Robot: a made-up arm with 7 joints. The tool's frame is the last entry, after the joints. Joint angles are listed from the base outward. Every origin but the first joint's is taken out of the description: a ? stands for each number. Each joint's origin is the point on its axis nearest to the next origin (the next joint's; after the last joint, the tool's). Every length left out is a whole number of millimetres.
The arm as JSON. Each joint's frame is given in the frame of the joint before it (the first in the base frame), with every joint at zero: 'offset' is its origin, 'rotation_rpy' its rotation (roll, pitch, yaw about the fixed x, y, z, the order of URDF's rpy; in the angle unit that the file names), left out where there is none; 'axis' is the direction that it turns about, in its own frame. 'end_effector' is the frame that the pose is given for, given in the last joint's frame.
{
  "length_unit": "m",
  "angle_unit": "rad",
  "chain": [
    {
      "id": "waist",
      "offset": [
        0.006,
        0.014,
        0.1
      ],
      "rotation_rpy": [
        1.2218,
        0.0,
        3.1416
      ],
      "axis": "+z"
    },
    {
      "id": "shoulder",
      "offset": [
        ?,
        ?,
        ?
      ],
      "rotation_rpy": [
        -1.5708,
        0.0,
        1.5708
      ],
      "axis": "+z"
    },
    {
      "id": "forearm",
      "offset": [
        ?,
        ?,
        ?
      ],
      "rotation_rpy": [
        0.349,
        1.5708,
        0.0
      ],
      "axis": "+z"
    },
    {
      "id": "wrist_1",
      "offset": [
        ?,
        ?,
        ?
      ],
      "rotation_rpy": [
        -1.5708,
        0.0,
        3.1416
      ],
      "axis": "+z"
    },
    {
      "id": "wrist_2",
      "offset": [
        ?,
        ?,
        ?
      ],
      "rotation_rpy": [
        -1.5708,
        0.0,
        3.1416
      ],
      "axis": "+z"
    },
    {
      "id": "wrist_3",
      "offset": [
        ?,
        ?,
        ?
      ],
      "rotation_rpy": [
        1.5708,
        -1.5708,
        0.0
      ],
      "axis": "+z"
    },
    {
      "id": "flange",
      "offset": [
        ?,
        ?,
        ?
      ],
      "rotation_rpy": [
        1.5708,
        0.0,
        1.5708
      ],
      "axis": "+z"
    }
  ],
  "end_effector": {
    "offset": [
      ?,
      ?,
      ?
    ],
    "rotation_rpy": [
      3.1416,
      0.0,
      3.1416
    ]
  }
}
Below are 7 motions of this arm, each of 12 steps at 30 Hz.
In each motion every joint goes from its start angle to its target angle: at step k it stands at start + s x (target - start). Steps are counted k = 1, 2, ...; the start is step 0. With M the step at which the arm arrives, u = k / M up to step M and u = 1 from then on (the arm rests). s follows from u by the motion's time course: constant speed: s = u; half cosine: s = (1 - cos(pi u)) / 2; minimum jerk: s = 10 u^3 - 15 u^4 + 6 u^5.
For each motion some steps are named. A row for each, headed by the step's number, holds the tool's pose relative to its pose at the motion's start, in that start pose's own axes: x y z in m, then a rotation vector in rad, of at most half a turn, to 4 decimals.
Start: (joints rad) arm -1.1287 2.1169 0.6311 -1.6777 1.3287 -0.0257 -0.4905
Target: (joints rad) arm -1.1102 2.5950 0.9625 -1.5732 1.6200 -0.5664 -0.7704
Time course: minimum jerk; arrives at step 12
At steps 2, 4, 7, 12:
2: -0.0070 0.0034 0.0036 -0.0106 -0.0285 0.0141
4: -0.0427 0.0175 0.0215 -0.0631 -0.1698 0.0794
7: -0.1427 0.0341 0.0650 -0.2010 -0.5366 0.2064
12: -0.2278 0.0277 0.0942 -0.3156 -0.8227 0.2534

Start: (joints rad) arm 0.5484 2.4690 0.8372 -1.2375 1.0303 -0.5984 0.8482
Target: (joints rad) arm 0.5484 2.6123 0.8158 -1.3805 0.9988 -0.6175 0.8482
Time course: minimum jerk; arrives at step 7
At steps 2, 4, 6, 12:
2: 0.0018 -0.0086 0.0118 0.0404 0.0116 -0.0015
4: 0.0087 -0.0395 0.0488 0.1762 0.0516 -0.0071
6: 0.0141 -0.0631 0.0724 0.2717 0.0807 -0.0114
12: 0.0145 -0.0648 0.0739 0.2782 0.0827 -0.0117

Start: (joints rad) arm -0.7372 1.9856 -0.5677 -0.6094 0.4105 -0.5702 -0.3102
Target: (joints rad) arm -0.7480 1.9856 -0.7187 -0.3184 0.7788 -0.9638 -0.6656
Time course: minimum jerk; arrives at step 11
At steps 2, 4, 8, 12:
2: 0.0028 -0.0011 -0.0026 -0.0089 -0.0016 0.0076
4: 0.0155 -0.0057 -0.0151 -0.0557 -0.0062 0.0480
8: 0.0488 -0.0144 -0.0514 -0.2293 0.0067 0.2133
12: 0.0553 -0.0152 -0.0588 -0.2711 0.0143 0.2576

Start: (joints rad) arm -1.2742 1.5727 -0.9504 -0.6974 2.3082 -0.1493 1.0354
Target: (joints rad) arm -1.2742 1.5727 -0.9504 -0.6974 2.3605 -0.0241 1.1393
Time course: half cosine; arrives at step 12
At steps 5, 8, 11, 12:
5: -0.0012 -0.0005 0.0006 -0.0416 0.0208 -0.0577
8: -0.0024 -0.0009 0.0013 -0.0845 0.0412 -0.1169
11: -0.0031 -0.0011 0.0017 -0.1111 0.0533 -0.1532
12: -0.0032 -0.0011 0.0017 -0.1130 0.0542 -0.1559

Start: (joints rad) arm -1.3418 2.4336 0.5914 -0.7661 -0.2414 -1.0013 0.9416
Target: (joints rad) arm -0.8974 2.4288 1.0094 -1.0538 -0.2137 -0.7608 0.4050
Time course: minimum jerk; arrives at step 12
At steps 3, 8, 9, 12:
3: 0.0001 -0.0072 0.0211 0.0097 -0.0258 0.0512
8: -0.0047 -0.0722 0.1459 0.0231 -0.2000 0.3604
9: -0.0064 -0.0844 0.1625 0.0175 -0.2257 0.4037
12: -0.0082 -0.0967 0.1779 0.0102 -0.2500 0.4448

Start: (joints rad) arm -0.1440 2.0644 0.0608 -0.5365 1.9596 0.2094 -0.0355
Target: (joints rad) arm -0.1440 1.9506 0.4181 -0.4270 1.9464 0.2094 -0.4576
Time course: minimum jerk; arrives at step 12
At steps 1, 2, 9, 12:
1: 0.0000 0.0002 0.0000 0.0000 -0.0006 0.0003
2: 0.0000 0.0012 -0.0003 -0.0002 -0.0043 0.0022
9: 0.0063 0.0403 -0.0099 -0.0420 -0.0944 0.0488
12: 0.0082 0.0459 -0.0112 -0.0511 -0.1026 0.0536

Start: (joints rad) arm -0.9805 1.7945 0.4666 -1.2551 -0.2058 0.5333 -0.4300
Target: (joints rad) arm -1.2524 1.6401 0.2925 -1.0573 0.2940 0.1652 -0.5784
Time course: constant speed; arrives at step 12
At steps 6, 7, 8, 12:
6: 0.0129 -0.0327 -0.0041 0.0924 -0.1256 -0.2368
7: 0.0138 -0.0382 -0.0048 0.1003 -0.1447 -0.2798
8: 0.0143 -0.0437 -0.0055 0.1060 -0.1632 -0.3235
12: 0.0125 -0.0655 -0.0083 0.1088 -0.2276 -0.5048

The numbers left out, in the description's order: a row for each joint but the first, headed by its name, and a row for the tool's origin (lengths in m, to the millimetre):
shoulder: 0.005 0.008 0.0
forearm: -0.335 0.11 0.0
wrist_1: -0.065 -0.004 0.0
wrist_2: -0.057 0.289 0.0
wrist_3: 0.005 0.02 0.0
flange: 0.041 -0.006 0.0
tool: 0.028 -0.006 0.0

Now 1 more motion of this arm.
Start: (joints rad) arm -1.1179 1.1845 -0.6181 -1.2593 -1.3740 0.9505 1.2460
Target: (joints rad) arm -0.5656 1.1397 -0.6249 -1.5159 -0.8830 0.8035 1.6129
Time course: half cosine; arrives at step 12
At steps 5, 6, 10, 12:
5: 0.0201 -0.0126 -0.0898 0.2666 0.1577 -0.2295
6: 0.0268 -0.0127 -0.1209 0.3523 0.2288 -0.3079
10: 0.0476 0.0014 -0.2222 0.6006 0.5257 -0.5592
12: 0.0505 0.0055 -0.2373 0.6327 0.5794 -0.5961

